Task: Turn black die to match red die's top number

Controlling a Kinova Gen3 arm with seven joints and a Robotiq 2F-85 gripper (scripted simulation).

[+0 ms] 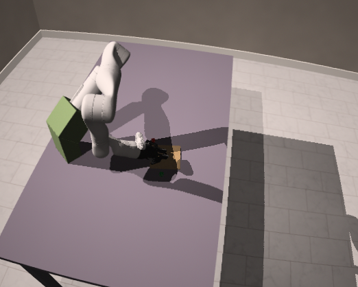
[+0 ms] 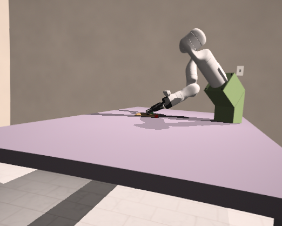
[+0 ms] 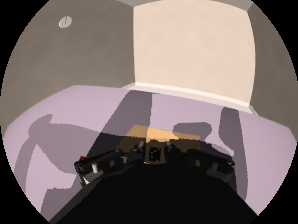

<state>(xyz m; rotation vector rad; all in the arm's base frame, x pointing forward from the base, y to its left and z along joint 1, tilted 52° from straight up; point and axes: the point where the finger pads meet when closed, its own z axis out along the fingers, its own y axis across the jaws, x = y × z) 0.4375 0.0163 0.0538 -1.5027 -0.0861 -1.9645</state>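
Right now the black die is 10 mm below my hand and 10 mm ahead of it. The rest, counted from my hand: tan mat 20 mm below, 10 mm ahead; green die 100 mm to the right, 30 mm ahead, 20 mm below; red die 80 mm behind, 70 mm to the left, 20 mm below.
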